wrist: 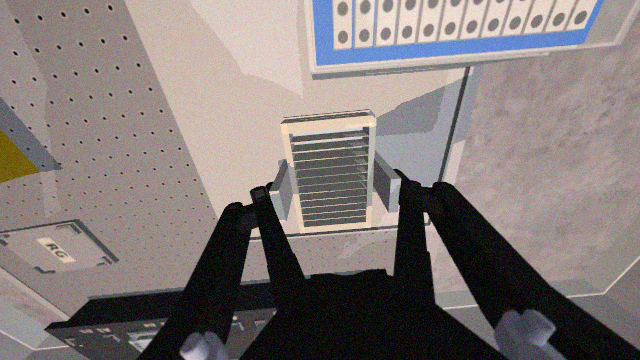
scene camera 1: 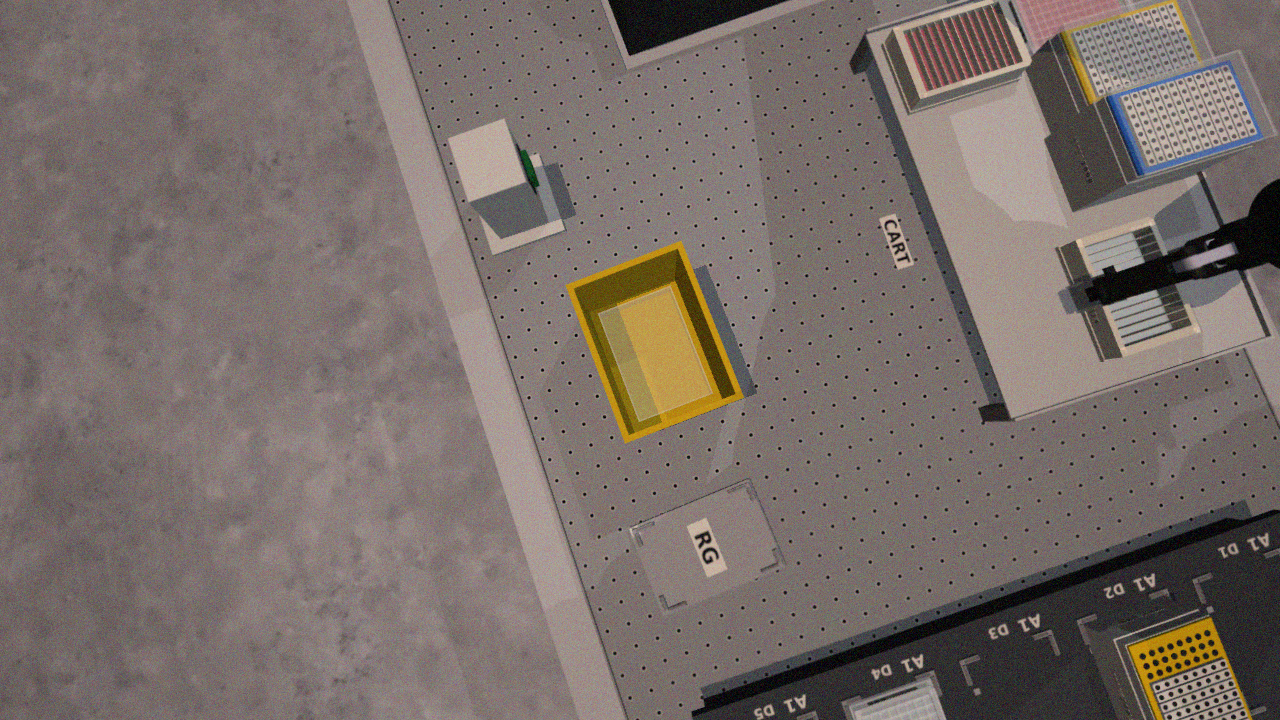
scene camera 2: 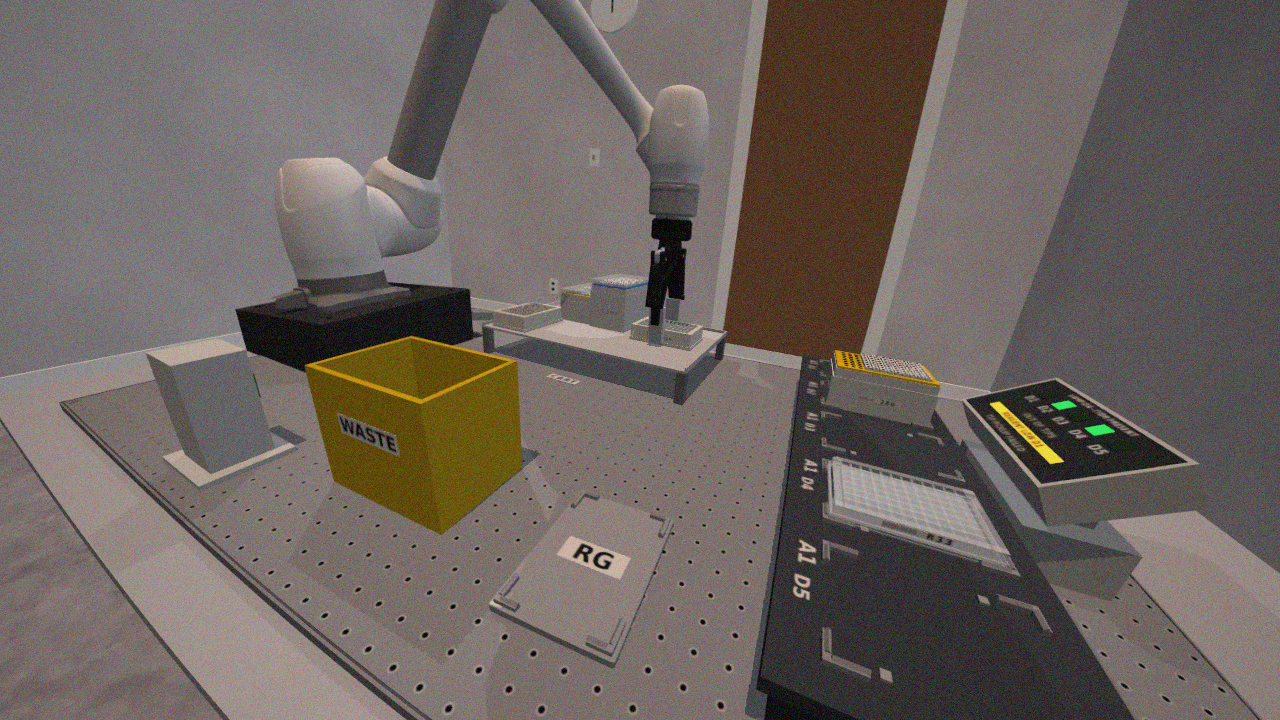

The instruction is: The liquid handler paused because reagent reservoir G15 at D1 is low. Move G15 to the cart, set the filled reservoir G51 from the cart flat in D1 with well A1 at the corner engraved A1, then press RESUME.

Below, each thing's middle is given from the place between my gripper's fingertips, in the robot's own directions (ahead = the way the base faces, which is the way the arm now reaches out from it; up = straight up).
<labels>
My hand is 10 mm below the white ribbed trough reservoir (scene camera 1: pixel 1163 315) and 10 mm short of it. Also, from my hand: CART label (scene camera 1: pixel 893 233) 170 mm to the right, 120 mm behind, 70 mm below; then CART platform (scene camera 1: pixel 1000 208) 120 mm behind, 10 mm to the right, 10 mm below; then cream reservoir with red troughs (scene camera 1: pixel 940 59) 280 mm behind, 80 mm to the right, 10 mm above.
</labels>
